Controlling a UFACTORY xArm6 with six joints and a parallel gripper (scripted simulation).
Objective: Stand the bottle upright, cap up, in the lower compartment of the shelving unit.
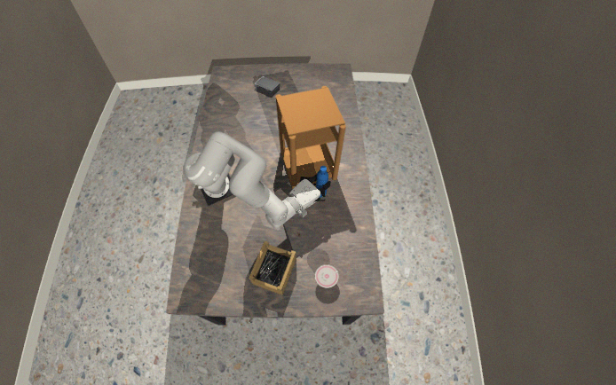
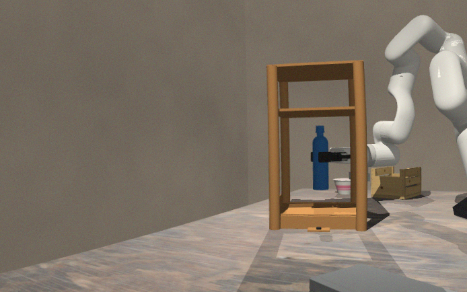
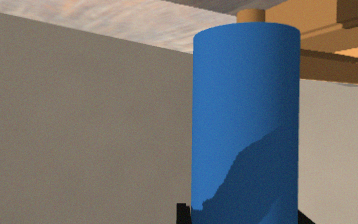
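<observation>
My hand is 20 mm past the orange shelving unit, 200 mm to the right of it and 30 mm below it. From my hand the other things lie so: pink-rimmed white bowl 50 mm behind, 380 mm to the right, 130 mm below; then grey block 170 mm behind, 780 mm to the left, 130 mm below.
</observation>
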